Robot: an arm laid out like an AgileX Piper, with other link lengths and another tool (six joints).
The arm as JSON. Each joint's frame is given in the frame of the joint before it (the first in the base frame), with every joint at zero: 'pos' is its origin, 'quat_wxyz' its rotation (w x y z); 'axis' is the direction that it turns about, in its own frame. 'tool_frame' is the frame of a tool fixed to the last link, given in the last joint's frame.
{
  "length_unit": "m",
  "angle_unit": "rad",
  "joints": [
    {
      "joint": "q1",
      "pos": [
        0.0,
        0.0,
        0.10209
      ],
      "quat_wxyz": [
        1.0,
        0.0,
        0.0,
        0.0
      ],
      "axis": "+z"
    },
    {
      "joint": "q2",
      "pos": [
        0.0,
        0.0,
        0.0
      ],
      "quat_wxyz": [
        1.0,
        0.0,
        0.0,
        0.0
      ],
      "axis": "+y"
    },
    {
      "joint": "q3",
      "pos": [
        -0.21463,
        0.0,
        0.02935
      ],
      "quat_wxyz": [
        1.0,
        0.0,
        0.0,
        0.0
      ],
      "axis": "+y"
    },
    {
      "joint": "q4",
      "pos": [
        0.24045,
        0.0,
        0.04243
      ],
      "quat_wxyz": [
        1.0,
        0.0,
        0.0,
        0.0
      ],
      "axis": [
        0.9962,
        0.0,
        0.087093
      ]
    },
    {
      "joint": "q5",
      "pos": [
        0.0,
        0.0,
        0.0
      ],
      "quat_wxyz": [
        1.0,
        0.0,
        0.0,
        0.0
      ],
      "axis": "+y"
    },
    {
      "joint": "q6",
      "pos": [
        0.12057,
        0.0,
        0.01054
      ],
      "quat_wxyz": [
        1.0,
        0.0,
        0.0,
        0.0
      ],
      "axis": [
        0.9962,
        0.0,
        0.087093
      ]
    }
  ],
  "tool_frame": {
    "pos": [
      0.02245,
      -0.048,
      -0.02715
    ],
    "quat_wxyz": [
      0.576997,
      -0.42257,
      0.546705,
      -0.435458
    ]
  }
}
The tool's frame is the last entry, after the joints.
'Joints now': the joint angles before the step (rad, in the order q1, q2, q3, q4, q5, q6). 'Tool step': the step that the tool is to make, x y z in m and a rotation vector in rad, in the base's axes. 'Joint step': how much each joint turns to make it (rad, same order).
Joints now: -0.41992, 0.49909, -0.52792, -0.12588, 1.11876, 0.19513
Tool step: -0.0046, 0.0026, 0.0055, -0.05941, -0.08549, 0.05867
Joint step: -0.00044, -0.13589, 0.03482, 0.02060, -0.00834, -0.06787
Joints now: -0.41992, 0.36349, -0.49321, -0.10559, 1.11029, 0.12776
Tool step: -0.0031, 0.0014, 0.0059, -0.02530, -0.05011, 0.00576
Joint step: -0.00061, -0.06042, 0.00039, 0.00254, 0.00322, -0.00803
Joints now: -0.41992, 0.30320, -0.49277, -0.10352, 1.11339, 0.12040
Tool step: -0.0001, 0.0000, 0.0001, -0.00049, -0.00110, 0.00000
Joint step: -0.00128, -0.00139, 0.00011, 0.00096, -0.00005, -0.00138
